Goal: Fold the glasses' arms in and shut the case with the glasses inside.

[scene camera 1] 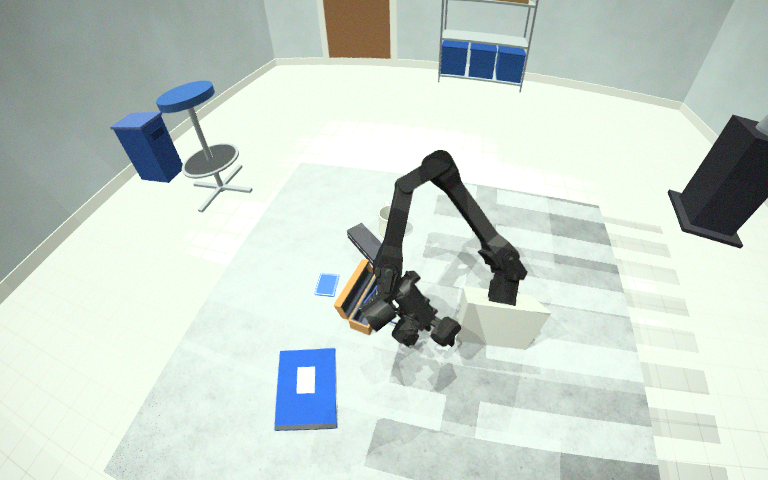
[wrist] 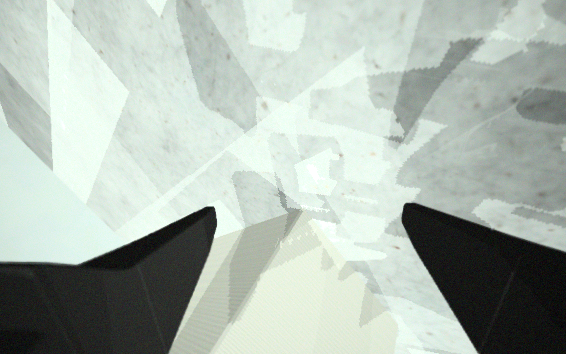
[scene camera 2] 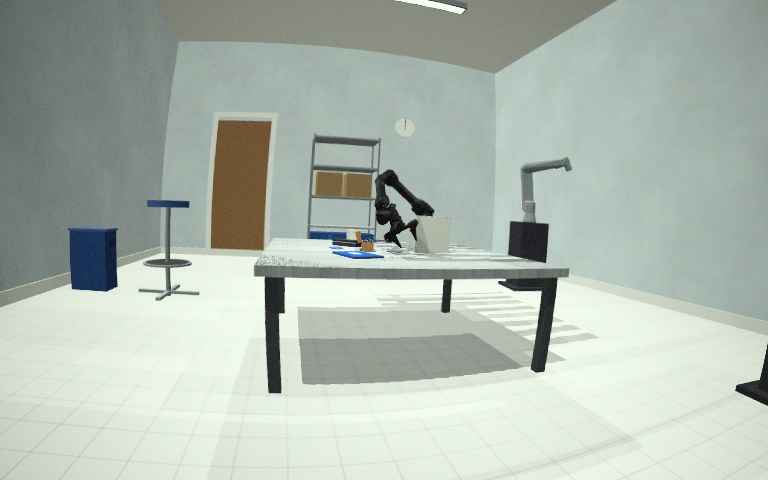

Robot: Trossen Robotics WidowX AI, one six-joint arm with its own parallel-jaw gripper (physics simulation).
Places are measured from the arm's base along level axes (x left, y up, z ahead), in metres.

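Pixels of known places: gripper, between the fingertips: (wrist: pixel 308 213) (scene camera 2: pixel 408 244); arm's base, origin of its link: (scene camera 1: pixel 502 300) (scene camera 2: pixel 429 224).
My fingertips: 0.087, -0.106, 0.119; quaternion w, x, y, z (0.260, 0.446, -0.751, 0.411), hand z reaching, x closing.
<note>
For each thing: its top centre in the pictures, then the offset to it from my fingertips, as dx, dy, dz. "pt": a spot on its surface instead.
- orange case, a spot on its surface: (scene camera 1: pixel 360 326) (scene camera 2: pixel 369 244) pt +0.041, -0.006, +0.205
- blue glasses, a spot on its surface: (scene camera 1: pixel 370 294) pt -0.051, +0.013, +0.216
- dark box, centre of its top: (scene camera 1: pixel 367 240) (scene camera 2: pixel 346 239) -0.248, -0.006, +0.316
- pale mug, a spot on its surface: (scene camera 1: pixel 384 216) pt -0.363, +0.002, +0.303
- blue card, centre of its top: (scene camera 1: pixel 326 284) -0.065, -0.036, +0.369
- blue book, centre of its top: (scene camera 1: pixel 305 387) (scene camera 2: pixel 357 253) +0.240, -0.033, +0.267
The orange case (scene camera 1: pixel 360 326) (scene camera 2: pixel 367 247) stands open on the table, its dark-lined lid (scene camera 1: pixel 352 291) raised on the left side. The blue glasses (scene camera 1: pixel 370 294) lie in the case; the arm hides most of them in scene camera 1, so how far their arms are folded cannot be told. My black gripper (scene camera 1: pixel 428 339) (scene camera 2: pixel 407 238) (wrist: pixel 308 213) is open and empty, to the right of the case and low over the table, with its fingers wide apart. The case and glasses do not show in the wrist view.
A cream block (scene camera 1: pixel 501 328) (scene camera 2: pixel 436 234) (wrist: pixel 305 310) stands right of my gripper. A dark box (scene camera 1: pixel 364 241) and a pale mug (scene camera 1: pixel 384 216) are behind the case. A blue card (scene camera 1: pixel 326 284) lies left of it, and a blue book (scene camera 1: pixel 305 410) (scene camera 2: pixel 348 254) in front.
</note>
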